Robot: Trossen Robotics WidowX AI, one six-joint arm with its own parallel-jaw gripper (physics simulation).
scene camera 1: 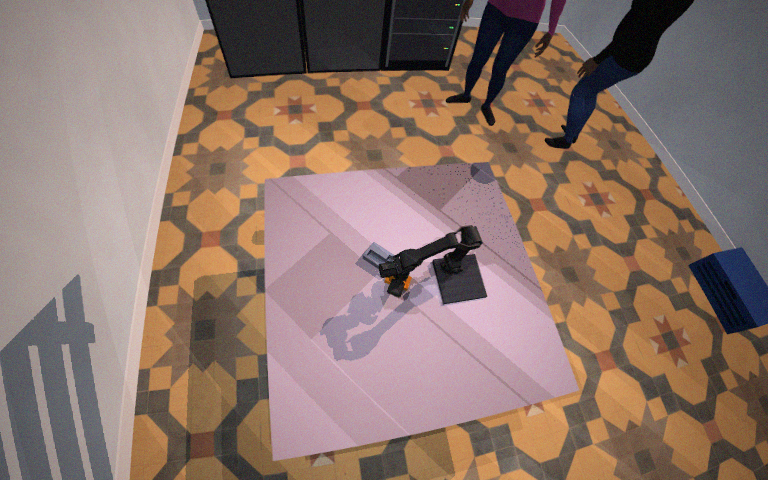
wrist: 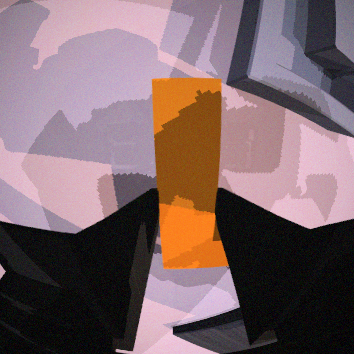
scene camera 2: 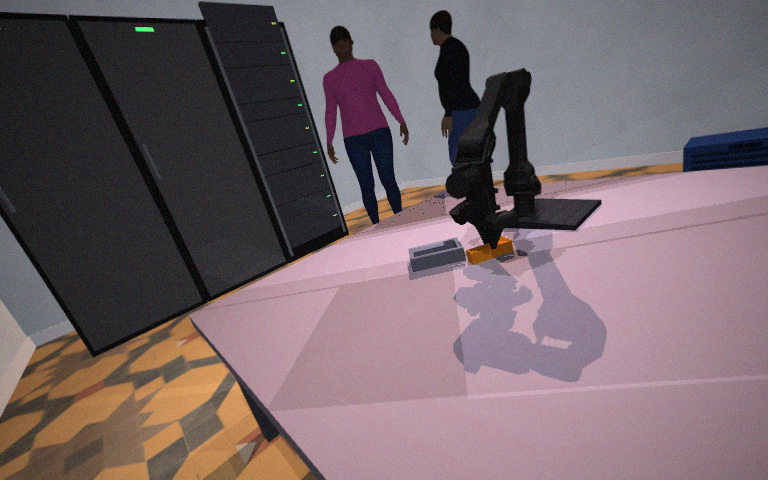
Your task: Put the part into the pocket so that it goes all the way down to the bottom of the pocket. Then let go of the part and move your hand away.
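Places are measured from the arm's base along level axes (x ahead, y left, z up), in centimetres.
Pixels of known places: gripper, between the fingertips: (scene camera 1: 398, 282) (wrist: 186, 195) (scene camera 2: 490, 247); arm's base, origin of its link: (scene camera 1: 449, 268) (scene camera 2: 524, 213).
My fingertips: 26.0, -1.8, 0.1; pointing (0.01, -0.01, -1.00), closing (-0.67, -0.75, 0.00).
For each thing: its top centre in the pictures, then the offset to it from my fingertips, as dx, dy, dz. Level surfaces: height alone.
- orange part, centre of its top: (wrist: 216, 193) (scene camera 2: 485, 243) (scene camera 1: 398, 278) -0.7, -1.4, +0.6
- grey block with the pocket, centre of its top: (wrist: 332, 7) (scene camera 2: 434, 247) (scene camera 1: 380, 256) +3.2, -14.1, +1.2
- pink table, height of its surface: dz -2.4
The orange part (scene camera 1: 406, 282) (scene camera 2: 480, 254) (wrist: 187, 150) is a long bar; its short foot is largely hidden by a finger in the wrist view. My gripper (scene camera 1: 398, 281) (scene camera 2: 493, 243) (wrist: 186, 195) points down and is shut on the part, with one finger against each long side near the foot end. The part is at or very near the table top; I cannot tell whether it touches. The grey block with the pocket (scene camera 1: 385, 252) (scene camera 2: 438, 261) (wrist: 265, 60) stands close beside the part, apart from it, at the upper right in the wrist view. The pocket's opening faces up.
The pink table (scene camera 1: 317, 396) (scene camera 2: 368, 441) carries the block and the arm's dark base plate (scene camera 1: 464, 289) (scene camera 2: 569, 212). Shadows of the arm fall across the table. Dark cabinets (scene camera 1: 260, 39) (scene camera 2: 141, 141), two standing people and a blue box (scene camera 1: 741, 288) (scene camera 2: 727, 152) are beyond the table.
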